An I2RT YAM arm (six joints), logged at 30 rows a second.
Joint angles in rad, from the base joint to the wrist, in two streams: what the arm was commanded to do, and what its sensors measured. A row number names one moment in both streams.
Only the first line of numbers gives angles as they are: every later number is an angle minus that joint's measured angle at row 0.
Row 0, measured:
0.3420 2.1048 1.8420 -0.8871 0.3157 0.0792
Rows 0 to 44, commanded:
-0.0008 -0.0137 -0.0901 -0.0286 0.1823 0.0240
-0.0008 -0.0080 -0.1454 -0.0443 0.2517 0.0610
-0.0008 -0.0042 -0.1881 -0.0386 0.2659 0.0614
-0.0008 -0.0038 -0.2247 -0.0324 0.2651 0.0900
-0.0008 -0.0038 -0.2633 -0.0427 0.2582 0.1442
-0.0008 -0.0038 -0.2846 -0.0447 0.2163 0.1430
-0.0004 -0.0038 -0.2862 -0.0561 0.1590 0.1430
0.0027 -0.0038 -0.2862 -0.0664 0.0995 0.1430
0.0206 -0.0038 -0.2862 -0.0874 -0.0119 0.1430
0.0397 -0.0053 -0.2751 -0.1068 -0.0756 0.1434
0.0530 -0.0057 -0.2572 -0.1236 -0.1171 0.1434
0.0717 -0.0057 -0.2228 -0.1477 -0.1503 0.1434
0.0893 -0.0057 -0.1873 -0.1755 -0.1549 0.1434
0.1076 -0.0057 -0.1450 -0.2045 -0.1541 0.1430
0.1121 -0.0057 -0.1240 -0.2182 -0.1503 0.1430
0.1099 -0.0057 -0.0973 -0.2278 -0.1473 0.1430
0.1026 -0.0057 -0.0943 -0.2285 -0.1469 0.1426
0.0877 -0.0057 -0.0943 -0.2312 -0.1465 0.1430
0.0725 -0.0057 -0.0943 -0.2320 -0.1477 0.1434
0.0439 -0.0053 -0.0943 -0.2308 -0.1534 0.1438
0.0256 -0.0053 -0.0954 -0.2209 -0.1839 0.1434
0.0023 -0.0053 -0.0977 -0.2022 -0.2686 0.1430
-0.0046 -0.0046 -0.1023 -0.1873 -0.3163 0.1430
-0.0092 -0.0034 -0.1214 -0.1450 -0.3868 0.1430
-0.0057 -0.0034 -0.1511 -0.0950 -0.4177 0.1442
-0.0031 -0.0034 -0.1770 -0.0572 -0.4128 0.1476
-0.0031 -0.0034 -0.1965 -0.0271 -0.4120 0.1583
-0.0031 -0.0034 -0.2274 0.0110 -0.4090 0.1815
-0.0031 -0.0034 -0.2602 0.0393 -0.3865 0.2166
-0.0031 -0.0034 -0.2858 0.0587 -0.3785 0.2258
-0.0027 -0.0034 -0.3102 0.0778 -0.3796 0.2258
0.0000 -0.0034 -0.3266 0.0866 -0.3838 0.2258
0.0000 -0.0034 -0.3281 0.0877 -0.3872 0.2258
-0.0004 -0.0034 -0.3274 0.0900 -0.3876 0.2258
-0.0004 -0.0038 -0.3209 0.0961 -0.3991 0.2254
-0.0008 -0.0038 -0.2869 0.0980 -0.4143 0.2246
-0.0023 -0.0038 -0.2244 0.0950 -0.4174 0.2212
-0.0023 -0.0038 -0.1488 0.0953 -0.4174 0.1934
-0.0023 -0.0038 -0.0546 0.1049 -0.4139 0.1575
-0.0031 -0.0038 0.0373 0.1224 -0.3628 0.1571
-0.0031 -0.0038 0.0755 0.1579 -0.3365 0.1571
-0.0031 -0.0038 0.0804 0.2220 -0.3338 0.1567
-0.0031 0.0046 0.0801 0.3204 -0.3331 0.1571
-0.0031 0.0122 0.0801 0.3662 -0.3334 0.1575
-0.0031 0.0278 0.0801 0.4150 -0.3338 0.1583
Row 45, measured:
-0.0069 0.0214 0.0598 0.3578 -0.3525 0.1689
